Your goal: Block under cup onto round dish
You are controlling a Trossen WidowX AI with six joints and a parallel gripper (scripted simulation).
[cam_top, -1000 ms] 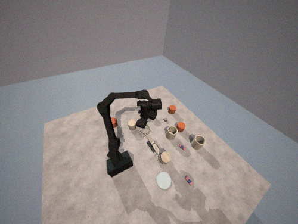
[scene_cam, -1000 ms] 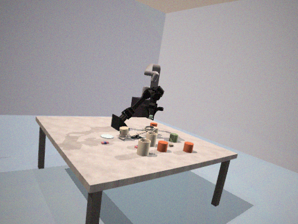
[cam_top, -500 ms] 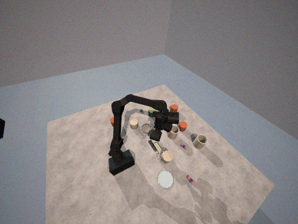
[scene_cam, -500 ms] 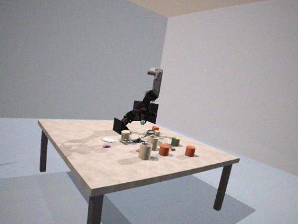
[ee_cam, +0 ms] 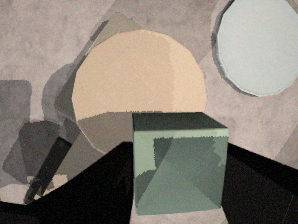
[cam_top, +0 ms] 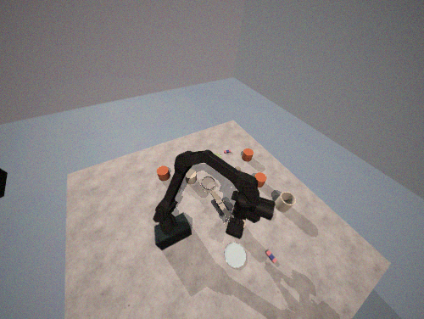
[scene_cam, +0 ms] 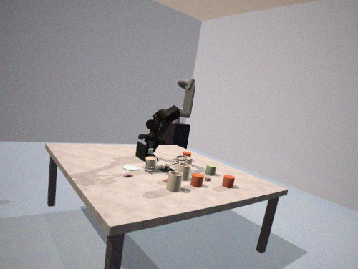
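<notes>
Now: gripper tip 7 cm past the round pale dish, 9 cm to the left of it and 12 cm above it. The rest, counted from my gripper tip: beige cup 2 cm behind, 40 cm to the left, 9 cm below; then green block 1 cm above; then balance 3 cm ahead, 14 cm to the left, 9 cm below.
</notes>
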